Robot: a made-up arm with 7 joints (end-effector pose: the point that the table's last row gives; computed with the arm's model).
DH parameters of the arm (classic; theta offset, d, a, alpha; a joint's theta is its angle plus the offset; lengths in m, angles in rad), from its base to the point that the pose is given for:
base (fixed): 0 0.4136 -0.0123 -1.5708
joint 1: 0 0.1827 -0.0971 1.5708
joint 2: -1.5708 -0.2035 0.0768 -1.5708
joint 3: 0.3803 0 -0.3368 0
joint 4: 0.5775 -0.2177 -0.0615 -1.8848
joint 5: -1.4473 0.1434 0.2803 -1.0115
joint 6: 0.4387 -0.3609 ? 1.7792
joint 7: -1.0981 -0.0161 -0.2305 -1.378
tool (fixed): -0.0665 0.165 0 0
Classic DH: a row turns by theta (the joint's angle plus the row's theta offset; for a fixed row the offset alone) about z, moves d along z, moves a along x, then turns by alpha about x.
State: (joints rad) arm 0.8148 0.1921 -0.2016 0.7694 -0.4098 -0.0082 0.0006
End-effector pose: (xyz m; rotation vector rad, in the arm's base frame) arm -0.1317 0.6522 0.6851 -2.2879 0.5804 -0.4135
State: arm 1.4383 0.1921 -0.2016 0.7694 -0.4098 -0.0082 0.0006
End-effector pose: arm 0.0493 0.6522 0.7037 -2.4048 0.8763 0.3215
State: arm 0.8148 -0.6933 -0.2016 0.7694 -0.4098 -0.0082 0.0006
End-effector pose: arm 0.1635 0.6210 0.3719 -2.6647 1.3002 -1.0104
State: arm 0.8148 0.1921 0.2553 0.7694 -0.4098 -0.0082 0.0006
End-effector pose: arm 0.0546 0.4634 0.8103 -1.9273 0.9964 -0.3519
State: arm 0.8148 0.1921 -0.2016 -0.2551 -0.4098 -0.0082 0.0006
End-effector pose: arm -0.3785 0.7423 0.4765 -2.8334 -0.5960 -0.5031
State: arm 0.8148 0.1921 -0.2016 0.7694 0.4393 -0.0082 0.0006
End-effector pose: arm -0.2367 0.6810 0.4889 -2.7544 0.5614 0.5441
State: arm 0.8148 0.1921 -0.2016 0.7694 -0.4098 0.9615 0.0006
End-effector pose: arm -0.0550 0.6932 0.6362 2.6908 -1.4402 0.2347
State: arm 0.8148 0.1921 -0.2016 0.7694 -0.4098 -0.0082 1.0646
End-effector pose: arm -0.2580 0.5369 0.9141 -1.9896 0.2319 0.8111
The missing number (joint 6, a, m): -0.1175
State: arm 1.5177 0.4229 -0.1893 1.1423 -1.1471 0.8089 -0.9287
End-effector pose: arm 0.2371 0.1868 0.6671 1.9674 -1.7678 0.6318
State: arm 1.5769 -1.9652 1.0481 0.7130 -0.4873 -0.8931 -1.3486
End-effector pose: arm 0.4457 0.3329 0.9423 0.3713 0.2797 2.4608
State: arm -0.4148 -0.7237 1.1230 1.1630 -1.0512 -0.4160 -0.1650
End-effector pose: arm -0.5972 0.0236 0.4358 1.0969 0.8739 -1.6749
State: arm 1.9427 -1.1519 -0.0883 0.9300 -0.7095 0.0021 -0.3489
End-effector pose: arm 0.1751 0.3856 0.1405 2.1145 -0.6462 0.6522
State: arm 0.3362 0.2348 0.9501 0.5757 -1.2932 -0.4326 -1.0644
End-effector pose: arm -0.1158 -0.2944 0.9471 0.2575 1.5301 -1.9066
